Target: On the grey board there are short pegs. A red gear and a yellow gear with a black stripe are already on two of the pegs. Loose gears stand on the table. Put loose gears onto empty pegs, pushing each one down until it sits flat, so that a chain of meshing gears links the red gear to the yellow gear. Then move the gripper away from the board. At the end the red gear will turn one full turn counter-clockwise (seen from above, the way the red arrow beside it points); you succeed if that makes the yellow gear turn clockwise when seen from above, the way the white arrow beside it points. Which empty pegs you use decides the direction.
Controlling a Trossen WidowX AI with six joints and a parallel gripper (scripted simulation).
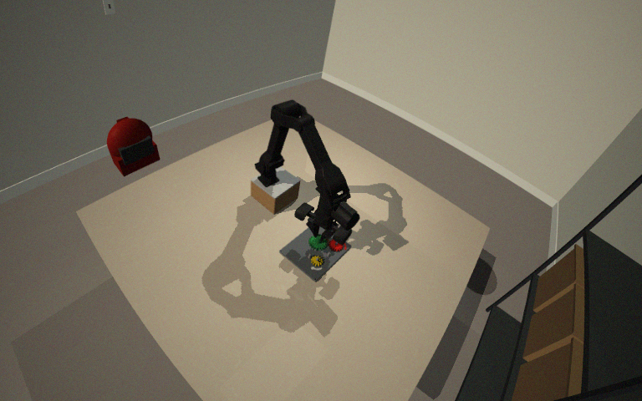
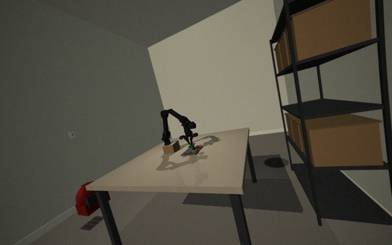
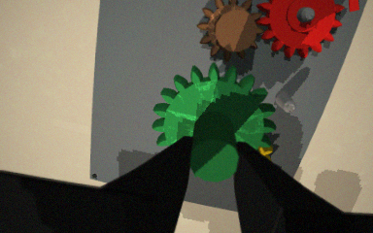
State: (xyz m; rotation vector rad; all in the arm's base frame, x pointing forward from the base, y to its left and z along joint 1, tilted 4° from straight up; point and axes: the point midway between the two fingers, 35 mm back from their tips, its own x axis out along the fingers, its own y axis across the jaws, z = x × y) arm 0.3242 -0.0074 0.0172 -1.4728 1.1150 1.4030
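Right now my gripper tip is 10 mm past the brown gear, 50 mm to the right of it and 50 mm above it. Also, from my gripper tip: green gear 10 mm below; yellow gear 40 mm ahead, 30 mm to the right, 60 mm below; red arrow 40 mm ahead, 100 mm to the left, 70 mm below.
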